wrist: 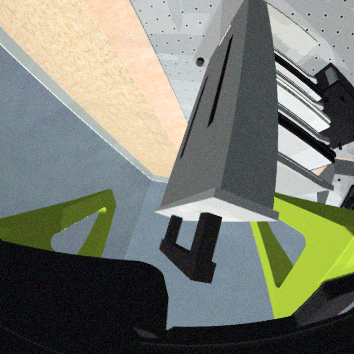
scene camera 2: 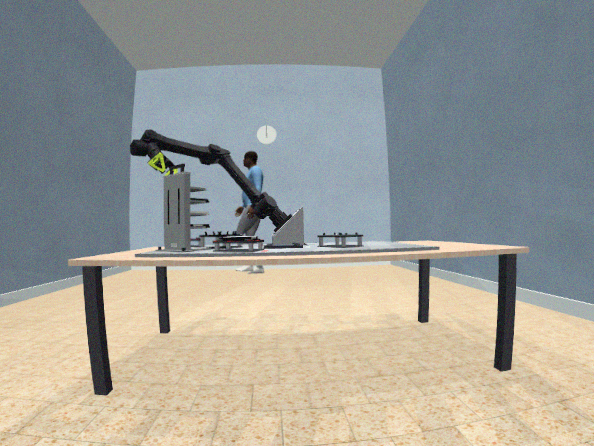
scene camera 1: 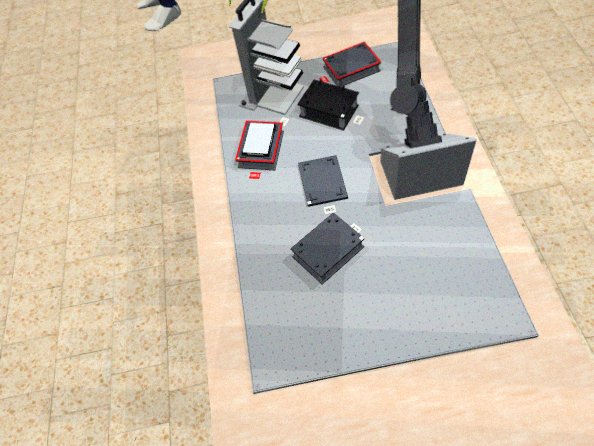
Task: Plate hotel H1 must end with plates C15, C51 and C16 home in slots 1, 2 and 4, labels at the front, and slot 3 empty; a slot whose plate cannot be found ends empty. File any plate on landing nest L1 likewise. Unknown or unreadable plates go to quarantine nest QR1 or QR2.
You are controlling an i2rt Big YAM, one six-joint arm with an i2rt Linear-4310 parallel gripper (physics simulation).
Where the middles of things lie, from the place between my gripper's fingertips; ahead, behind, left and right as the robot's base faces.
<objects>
I see my gripper 10 mm past the tower back post [scene camera 2: 177, 233], 30 mm to the right of it and 150 mm above it. Also, from my hand: flat dark nest [scene camera 1: 322, 179] 160 mm behind, 460 mm to the left, 290 mm below.
</objects>
